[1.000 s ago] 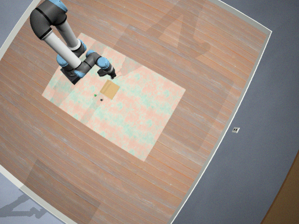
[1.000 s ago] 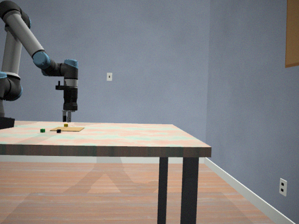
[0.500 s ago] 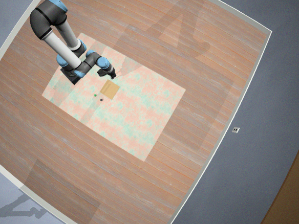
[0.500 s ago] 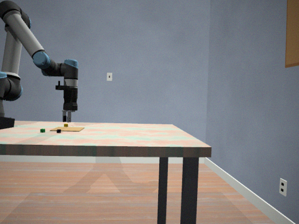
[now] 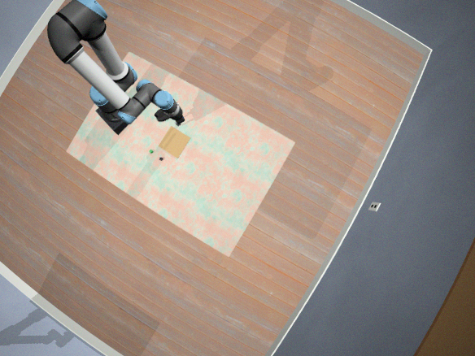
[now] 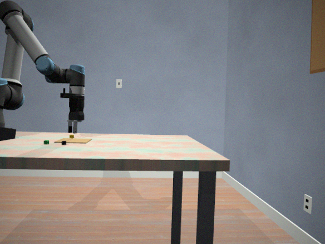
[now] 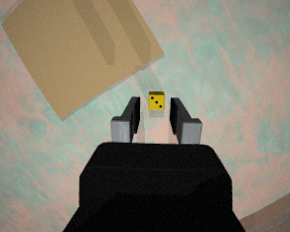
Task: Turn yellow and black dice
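Right now the yellow die is 30 mm below my hand. Also, from my hand: black die: 40 mm ahead, 230 mm to the right, 30 mm below; tan mat: 40 mm ahead, 110 mm to the right, 40 mm below; green die: 40 mm behind, 230 mm to the right, 30 mm below.
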